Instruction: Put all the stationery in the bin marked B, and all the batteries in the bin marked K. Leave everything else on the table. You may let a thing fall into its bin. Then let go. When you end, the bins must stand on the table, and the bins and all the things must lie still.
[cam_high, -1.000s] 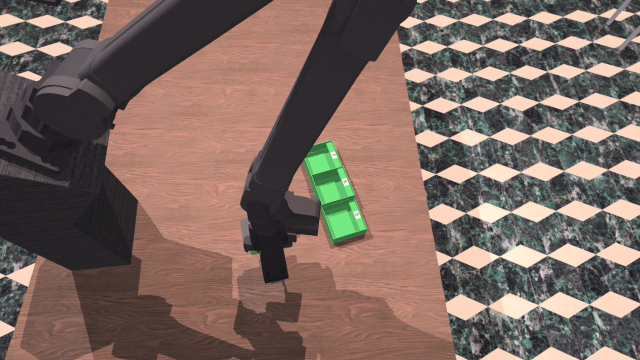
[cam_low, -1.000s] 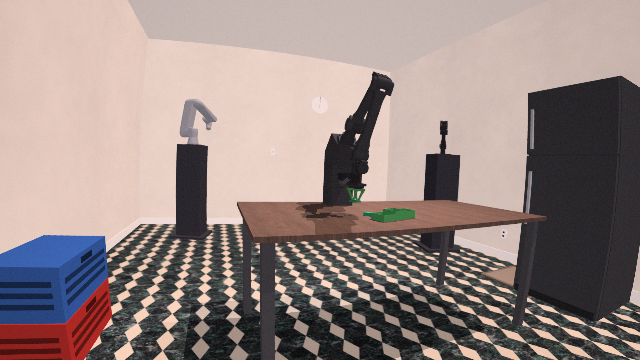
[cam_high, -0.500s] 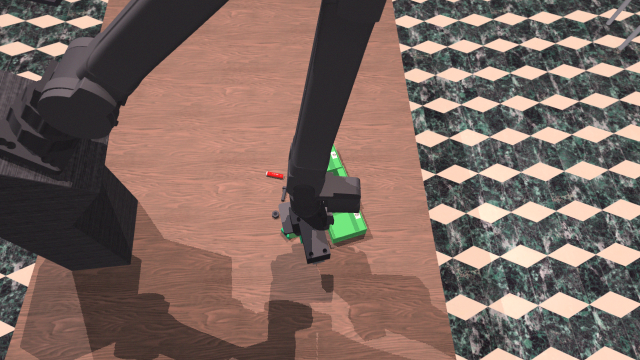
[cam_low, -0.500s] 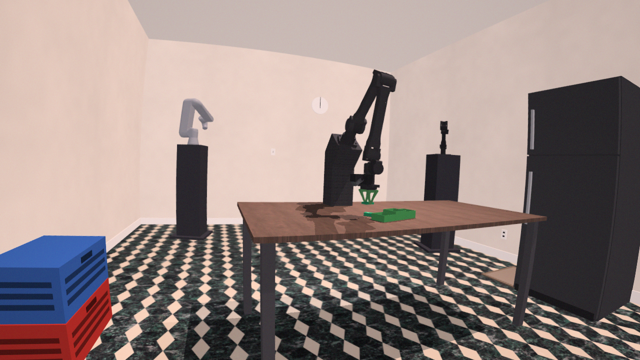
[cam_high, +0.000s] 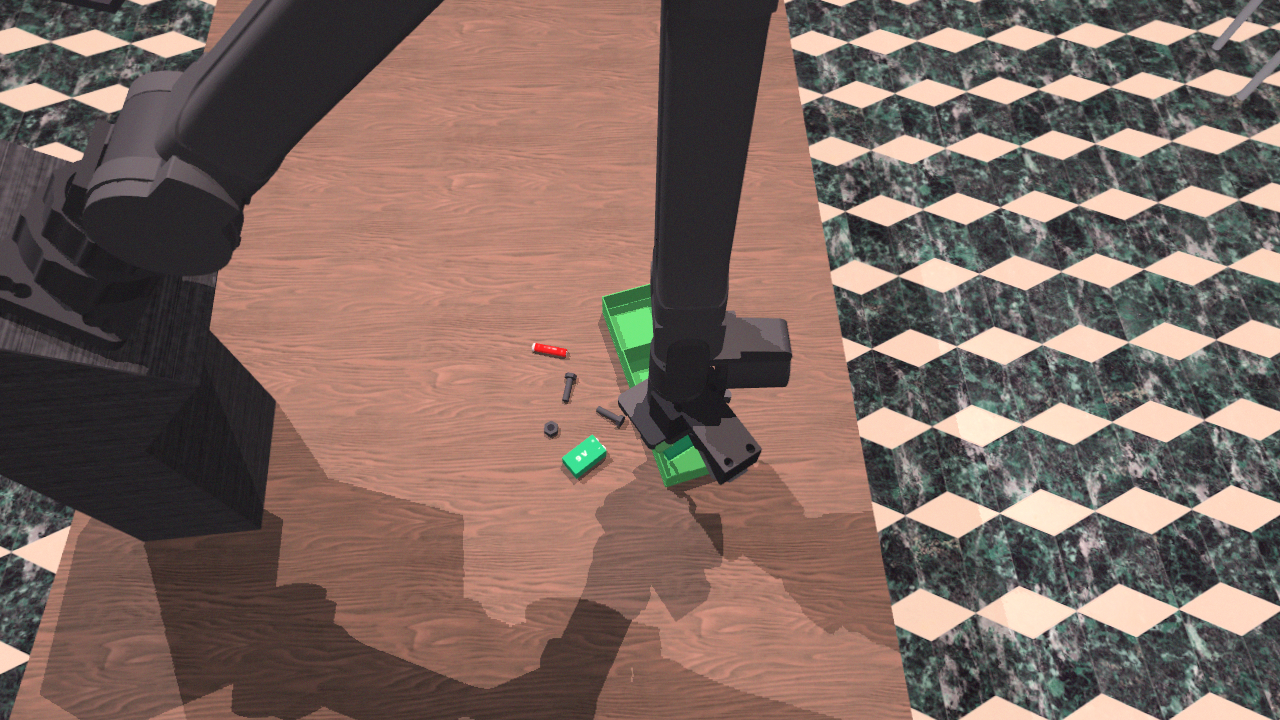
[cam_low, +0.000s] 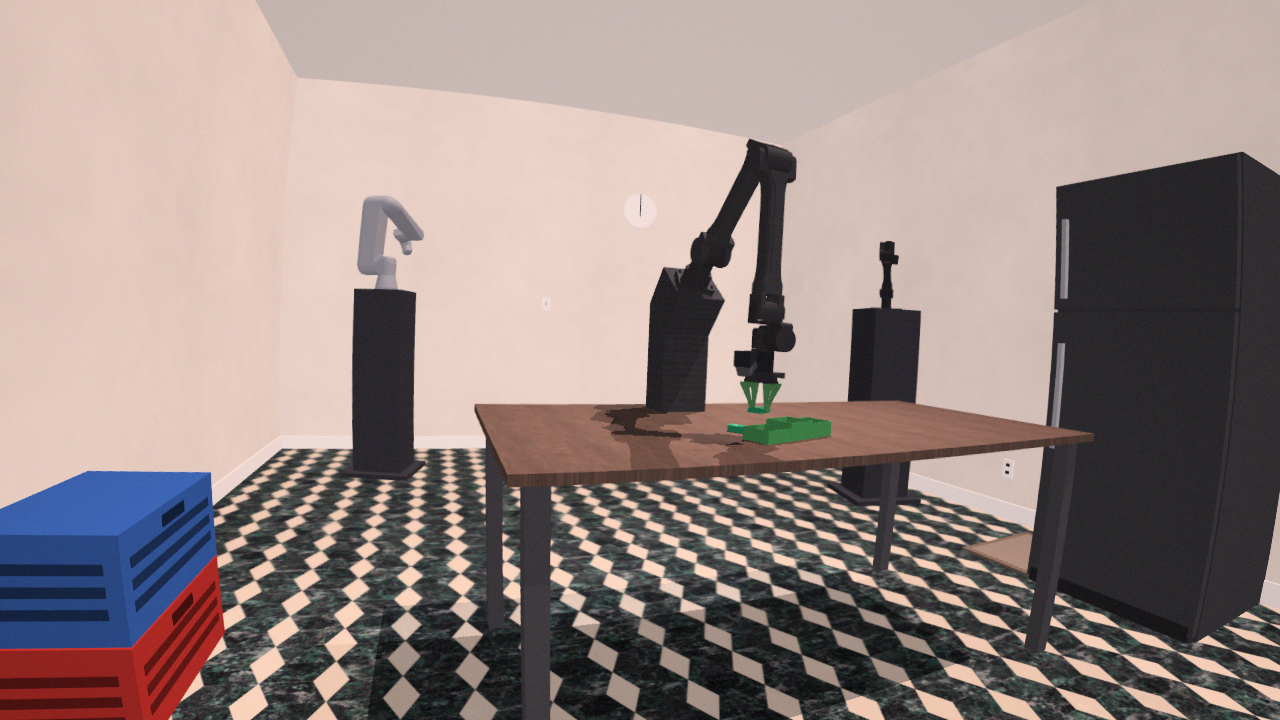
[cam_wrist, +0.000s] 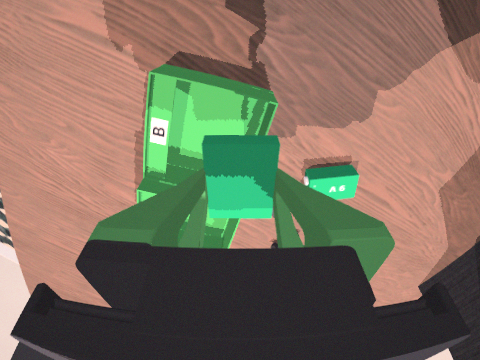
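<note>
Now: hand 170 mm past the red cylindrical battery, 100 mm to the right of it and 70 mm above it. From my hand the other things lie so: green 9V battery: 90 mm behind, 20 mm to the right, 70 mm below; flat green pad: right at my hand; joined green bins: 20 mm behind, 90 mm to the left, 50 mm below.
</note>
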